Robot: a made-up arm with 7 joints. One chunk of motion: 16 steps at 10 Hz.
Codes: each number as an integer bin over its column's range. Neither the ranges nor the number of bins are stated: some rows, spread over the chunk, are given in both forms.
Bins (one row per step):
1: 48 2 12 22 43 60 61
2: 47 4 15 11 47 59 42
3: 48 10 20 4 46 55 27
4: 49 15 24 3 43 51 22
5: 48 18 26 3 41 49 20
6: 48 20 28 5 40 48 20
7: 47 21 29 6 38 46 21
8: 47 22 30 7 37 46 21
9: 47 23 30 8 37 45 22
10: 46 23 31 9 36 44 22
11: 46 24 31 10 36 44 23
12: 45 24 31 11 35 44 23
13: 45 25 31 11 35 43 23
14: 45 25 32 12 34 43 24
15: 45 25 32 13 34 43 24
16: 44 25 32 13 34 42 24
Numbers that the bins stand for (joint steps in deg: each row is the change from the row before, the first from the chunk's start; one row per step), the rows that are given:
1: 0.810 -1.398 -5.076 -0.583 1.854 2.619 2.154
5: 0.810 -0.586 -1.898 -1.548 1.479 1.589 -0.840
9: 0.763 -0.332 -0.990 -1.294 0.730 1.214 -0.694
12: 0.671 -0.281 -0.763 -1.141 0.356 1.121 -0.621
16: 0.625 -0.230 -0.537 -1.040 0.168 0.933 -0.548
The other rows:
2: 0.763 -1.297 -4.395 -1.141 2.603 2.525 0.767
3: 0.810 -0.992 -3.260 -1.497 2.416 2.151 -0.329
4: 0.856 -0.738 -2.352 -1.548 1.854 1.776 -0.694
6: 0.810 -0.484 -1.444 -1.446 1.292 1.495 -0.840
7: 0.763 -0.433 -1.217 -1.395 0.917 1.308 -0.767
8: 0.763 -0.383 -0.990 -1.344 0.730 1.308 -0.767
10: 0.717 -0.332 -0.763 -1.243 0.543 1.121 -0.694
11: 0.717 -0.281 -0.763 -1.192 0.543 1.121 -0.621
13: 0.671 -0.230 -0.763 -1.141 0.356 1.027 -0.621
14: 0.671 -0.230 -0.537 -1.090 0.168 1.027 -0.548
15: 0.671 -0.230 -0.537 -1.040 0.168 1.027 -0.548

